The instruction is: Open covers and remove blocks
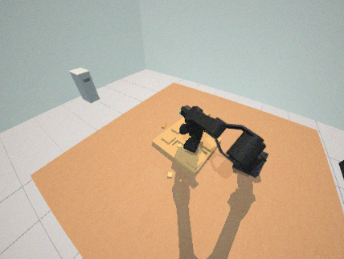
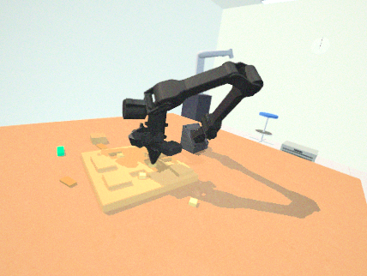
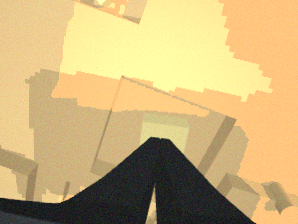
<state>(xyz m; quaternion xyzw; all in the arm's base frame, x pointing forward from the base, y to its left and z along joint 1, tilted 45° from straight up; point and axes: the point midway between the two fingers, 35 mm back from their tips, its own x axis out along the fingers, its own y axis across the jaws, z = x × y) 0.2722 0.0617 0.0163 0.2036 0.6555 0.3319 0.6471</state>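
Now: gripper tip 50 mm short of the tan puzzle board.
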